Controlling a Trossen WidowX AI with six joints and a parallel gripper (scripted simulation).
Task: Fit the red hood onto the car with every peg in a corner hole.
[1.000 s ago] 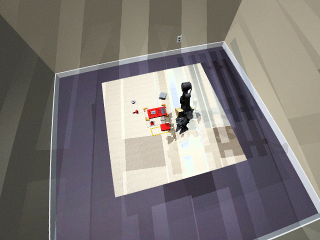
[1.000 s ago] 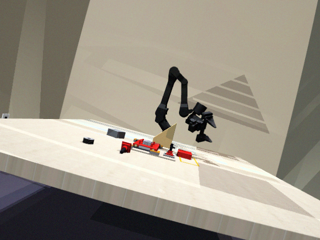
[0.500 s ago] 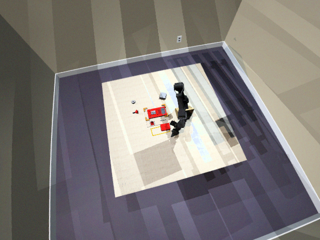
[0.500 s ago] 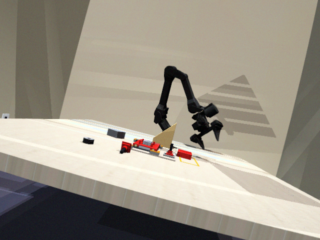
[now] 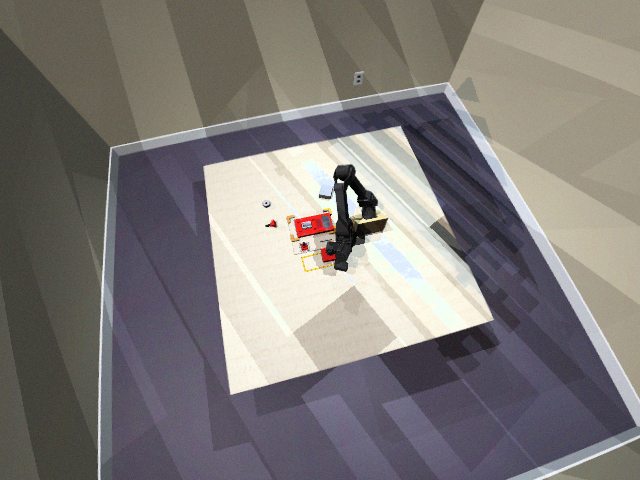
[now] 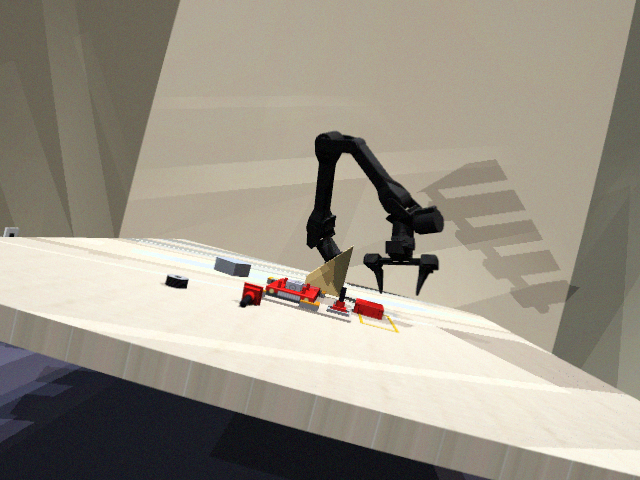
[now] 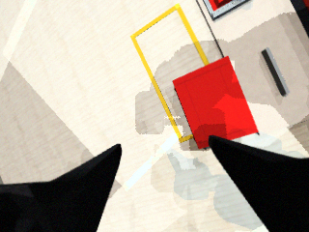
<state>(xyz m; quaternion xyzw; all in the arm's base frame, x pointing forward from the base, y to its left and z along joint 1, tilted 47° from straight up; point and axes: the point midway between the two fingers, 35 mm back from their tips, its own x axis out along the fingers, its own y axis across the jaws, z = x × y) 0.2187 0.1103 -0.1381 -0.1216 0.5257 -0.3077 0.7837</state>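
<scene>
My gripper tip is now 10 mm short of the red hood, 70 mm to the left of it and 50 mm above it. Also, from my gripper tip: black wheel: 280 mm ahead, 460 mm to the right, 50 mm below.
</scene>
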